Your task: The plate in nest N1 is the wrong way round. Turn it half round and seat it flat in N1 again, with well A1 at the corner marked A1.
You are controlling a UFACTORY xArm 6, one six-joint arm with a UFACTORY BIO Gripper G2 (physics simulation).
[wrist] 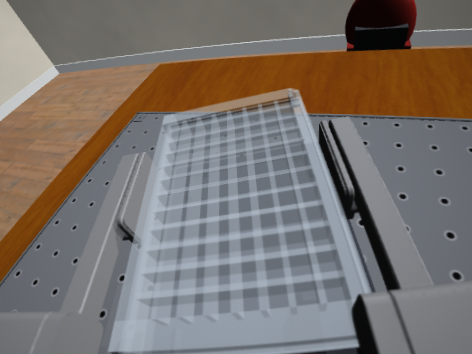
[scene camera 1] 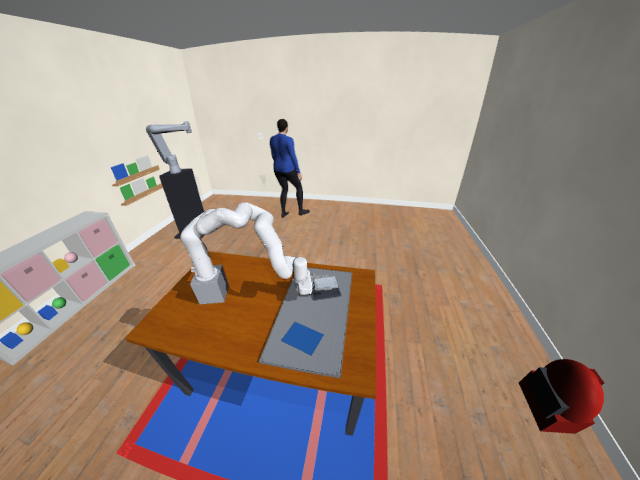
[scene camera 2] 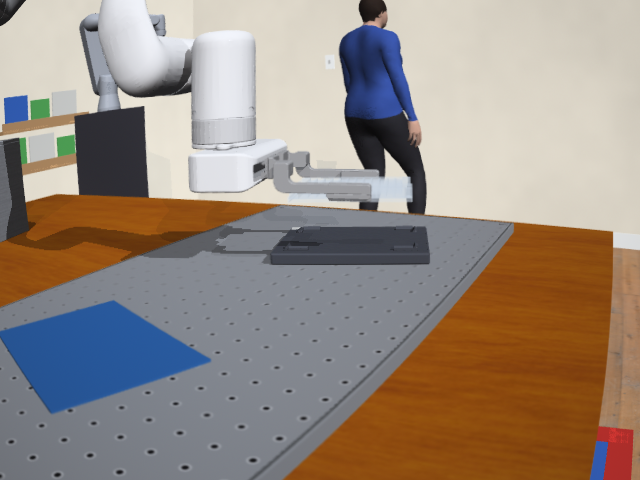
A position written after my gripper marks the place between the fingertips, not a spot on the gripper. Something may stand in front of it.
Note:
In view: my gripper (scene camera 2: 375, 185) and a clear well plate (scene camera 2: 384, 189).
The clear well plate is seen too in the wrist view (wrist: 241, 234). My gripper shows as well in the wrist view (wrist: 232, 148).

